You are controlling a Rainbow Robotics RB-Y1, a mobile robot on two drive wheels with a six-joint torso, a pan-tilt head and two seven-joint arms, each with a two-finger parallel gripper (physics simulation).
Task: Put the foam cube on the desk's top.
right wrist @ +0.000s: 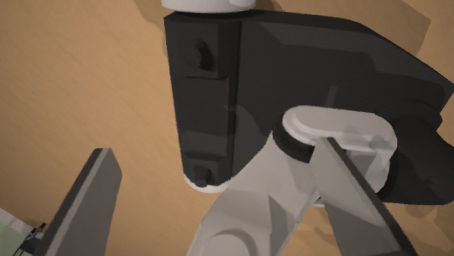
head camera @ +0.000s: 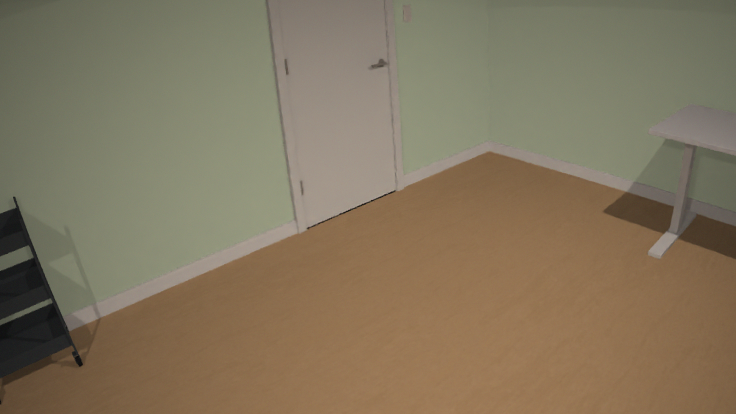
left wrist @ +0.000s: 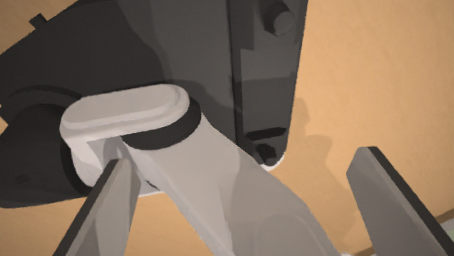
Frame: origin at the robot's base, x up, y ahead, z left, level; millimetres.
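Seen in the pictures: left gripper, fingertip midpoint: [left wrist: 241,166]; right gripper, fingertip midpoint: [right wrist: 217,156].
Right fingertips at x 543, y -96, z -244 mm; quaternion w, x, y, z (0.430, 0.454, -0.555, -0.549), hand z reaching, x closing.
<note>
A point is followed by its place in that frame.
The desk [head camera: 702,126] @[x 721, y 2086, z -1823 mm] shows in part at the right edge of the head camera view, with a pale top and a pale leg, against the green wall. The foam cube does not show in any view. My left gripper [left wrist: 241,166] @[x 538, y -138, z 216 mm] is open, with its two fingers wide apart and nothing between them; the robot's own arm and dark base lie beyond. My right gripper [right wrist: 217,156] @[x 543, y -96, z -244 mm] is open in the same way, over the robot's own arm and base. Neither gripper shows in the head camera view, and both are away from the desk.
A black shelf cart [head camera: 33,345] @[x 134, y 1476, z 1617 mm] stands at the left edge against the green wall. A closed white door [head camera: 339,113] @[x 669, y 2906, z 116 mm] with a lever handle is in the middle of that wall. Brown floor [head camera: 411,288] @[x 2, y 1964, z -190 mm] stretches between the cart and the desk.
</note>
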